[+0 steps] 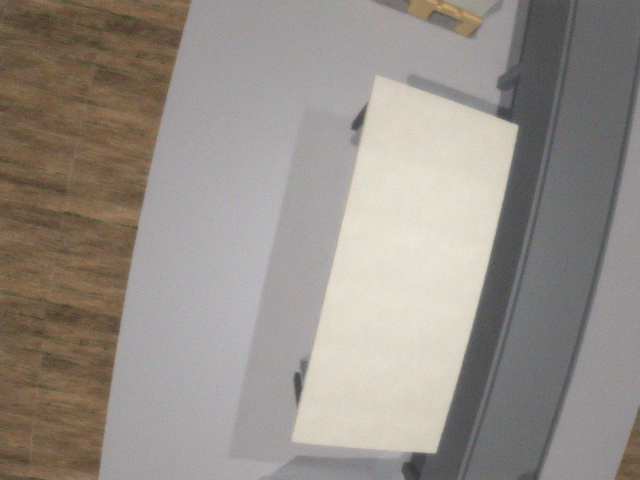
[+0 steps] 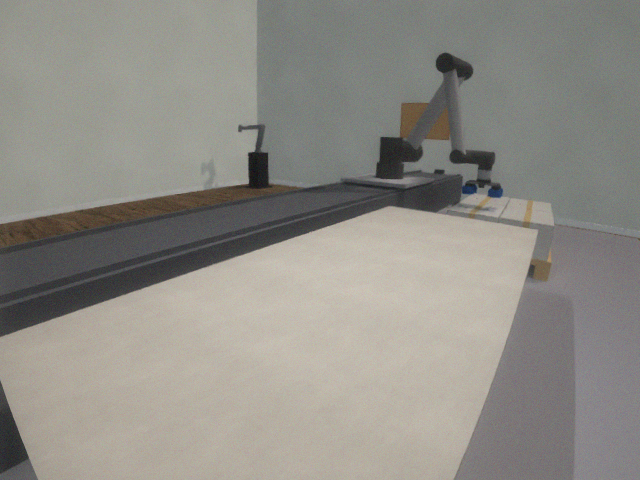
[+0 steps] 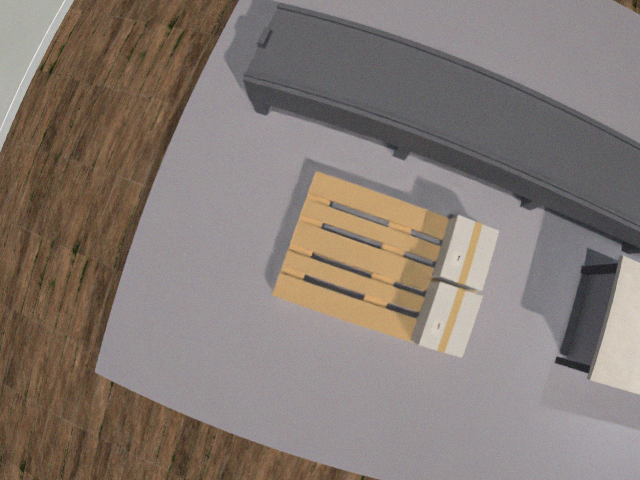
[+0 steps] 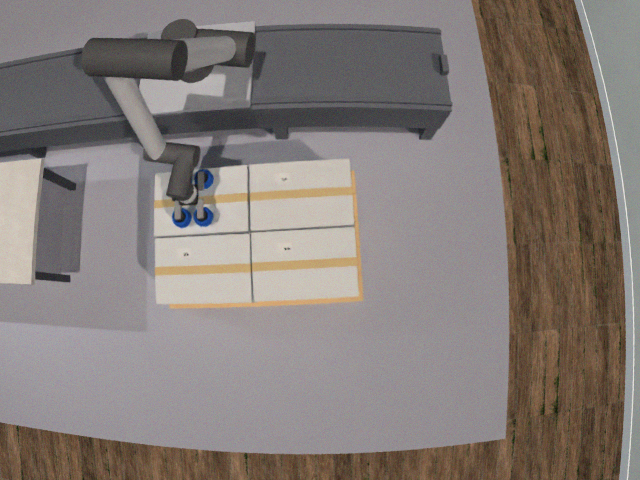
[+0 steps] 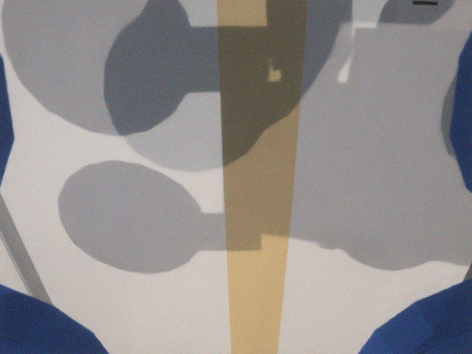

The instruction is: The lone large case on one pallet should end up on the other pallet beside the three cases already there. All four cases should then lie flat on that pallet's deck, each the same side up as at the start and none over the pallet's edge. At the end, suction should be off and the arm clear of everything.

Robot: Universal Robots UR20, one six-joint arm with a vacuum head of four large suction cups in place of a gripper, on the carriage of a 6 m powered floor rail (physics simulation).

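Seen in the pictures: end effector, tool point: (image 2: 481, 194) (image 5: 233, 257); arm's base, origin of the base link: (image 2: 389, 177).
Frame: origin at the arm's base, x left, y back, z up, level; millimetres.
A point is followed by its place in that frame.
Note:
My suction head (image 2: 482, 189) {y -816, x 46, z -54 mm} (image 4: 192, 198) {y -816, x 46, z -54 mm} is open, holding nothing, and hangs a little above the large white case (image 2: 496, 207) {y -925, x 193, z -166 mm} (image 4: 232, 217) {y -902, x 248, z -166 mm} (image 5: 150, 310) {y -888, x 225, z -167 mm} at the rail-side, table-side corner of the south pallet (image 2: 541, 269) {y -1364, x -217, z -490 mm} (image 4: 206, 306) {y -1401, x 32, z -426 mm}. A gap and the head's shadow show under the blue cups. The case looks flat and level with its neighbours, tape stripe up. The three other large cases (image 4: 310, 209) {y -865, x 681, z -168 mm} (image 4: 206, 289) {y -1301, x 100, z -167 mm} (image 4: 310, 286) {y -1284, x 676, z -166 mm} lie beside it in a two-by-two block, with narrow seams between. The left cases hide the pallet's edge there.
The north pallet (image 3: 346, 250) {y -1001, x -4508, z -426 mm} has a bare slatted deck, with two smaller white cases (image 3: 460, 248) {y -794, x -3890, z -221 mm} (image 3: 467, 320) {y -1176, x -3726, z -181 mm} at its table-side end. A cream table (image 1: 408, 258) {y -942, x -2042, z -40 mm} (image 2: 289, 335) {y -935, x -2396, z -40 mm} (image 3: 620, 330) {y -952, x -2717, z -40 mm} (image 4: 18, 222) {y -913, x -1178, z -40 mm} stands between the pallets. The dark rail (image 1: 573, 206) (image 3: 439, 87) (image 4: 351, 67) runs alongside.

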